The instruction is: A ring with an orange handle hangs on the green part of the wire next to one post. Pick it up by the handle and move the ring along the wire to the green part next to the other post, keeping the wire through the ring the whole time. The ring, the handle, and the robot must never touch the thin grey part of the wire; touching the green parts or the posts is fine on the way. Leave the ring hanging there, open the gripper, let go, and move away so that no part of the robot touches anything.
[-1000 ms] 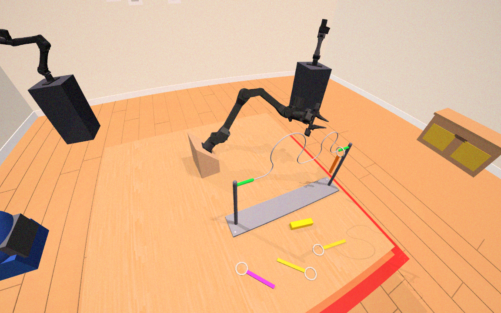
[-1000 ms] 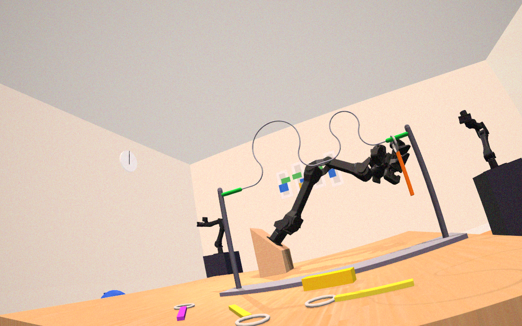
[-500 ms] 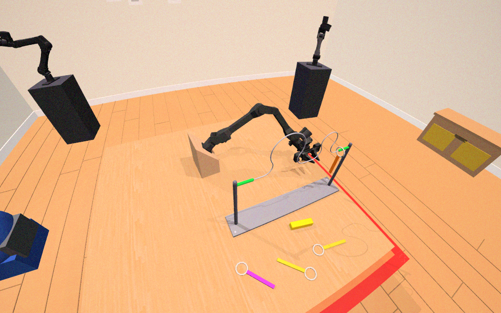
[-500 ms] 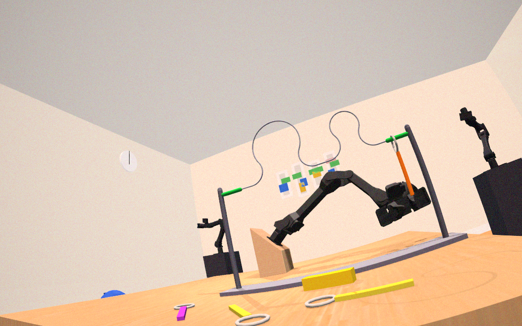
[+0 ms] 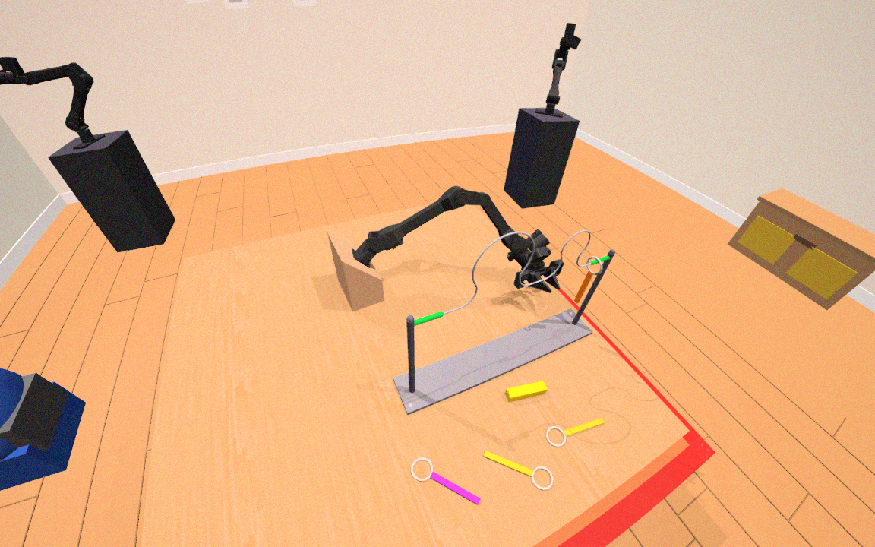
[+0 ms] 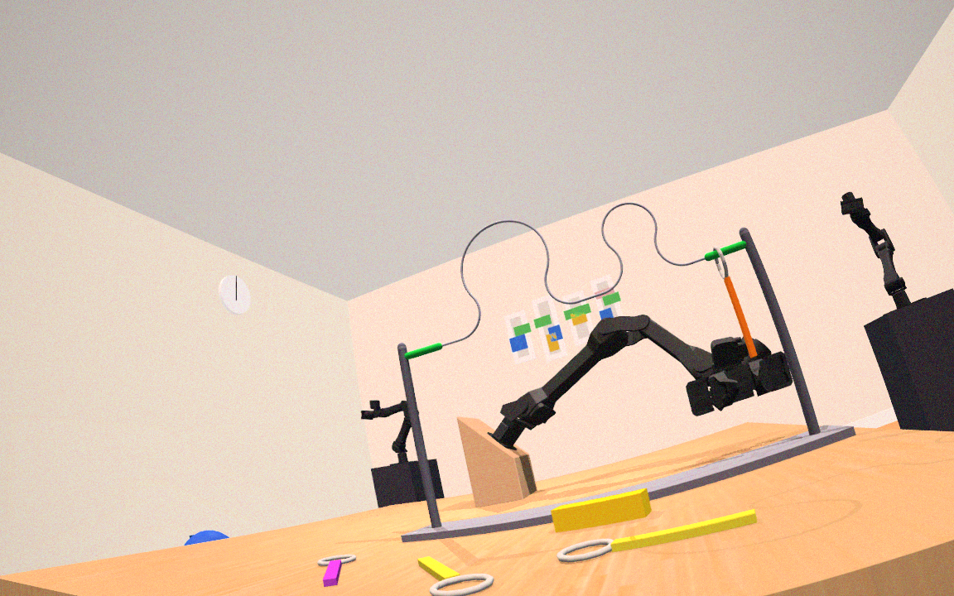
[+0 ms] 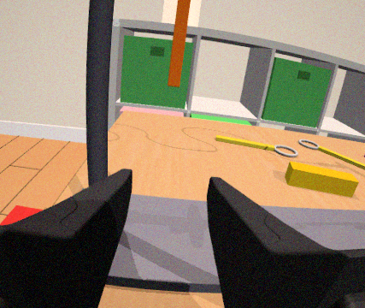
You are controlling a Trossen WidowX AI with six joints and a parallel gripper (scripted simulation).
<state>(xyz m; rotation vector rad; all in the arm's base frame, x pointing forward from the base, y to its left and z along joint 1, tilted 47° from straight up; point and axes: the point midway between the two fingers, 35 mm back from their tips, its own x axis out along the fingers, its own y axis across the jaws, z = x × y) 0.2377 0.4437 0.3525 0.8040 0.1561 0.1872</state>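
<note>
Right now the orange-handled ring is 13 cm above my gripper tip, 8 cm ahead of it and 1 cm to the left of it. Round my gripper tip: yellow block: 24 cm ahead, 22 cm to the right, 10 cm below; then magenta-handled ring: 51 cm to the right, 36 cm ahead, 11 cm below; then yellow-handled ring: 37 cm ahead, 16 cm to the right, 11 cm below.
</note>
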